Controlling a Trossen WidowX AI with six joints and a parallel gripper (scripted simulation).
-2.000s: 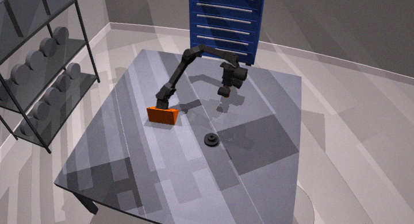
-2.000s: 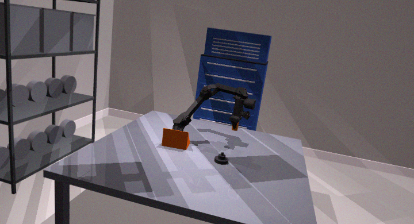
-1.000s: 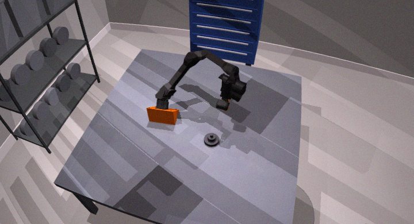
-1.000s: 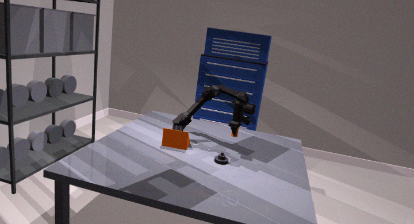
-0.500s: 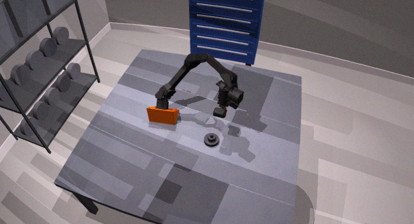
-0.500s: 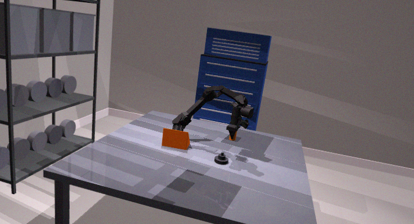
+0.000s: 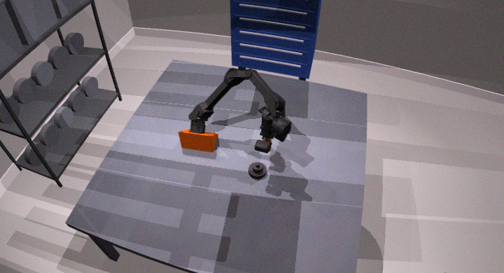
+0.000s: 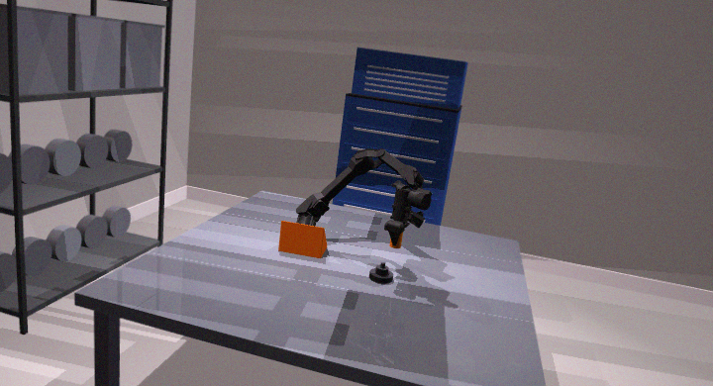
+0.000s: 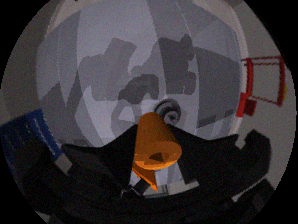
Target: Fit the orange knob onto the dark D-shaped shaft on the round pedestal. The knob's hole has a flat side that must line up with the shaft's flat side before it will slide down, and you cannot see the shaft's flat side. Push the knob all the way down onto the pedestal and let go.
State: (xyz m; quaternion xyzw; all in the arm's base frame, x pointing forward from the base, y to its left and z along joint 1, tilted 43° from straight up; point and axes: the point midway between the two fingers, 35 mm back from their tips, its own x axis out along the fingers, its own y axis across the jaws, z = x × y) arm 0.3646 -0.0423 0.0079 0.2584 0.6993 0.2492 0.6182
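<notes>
The dark round pedestal lies 20 mm behind my gripper tip, 60 mm to the right of it and 80 mm below it. Round my gripper tip: orange knob (20 mm above).
</notes>
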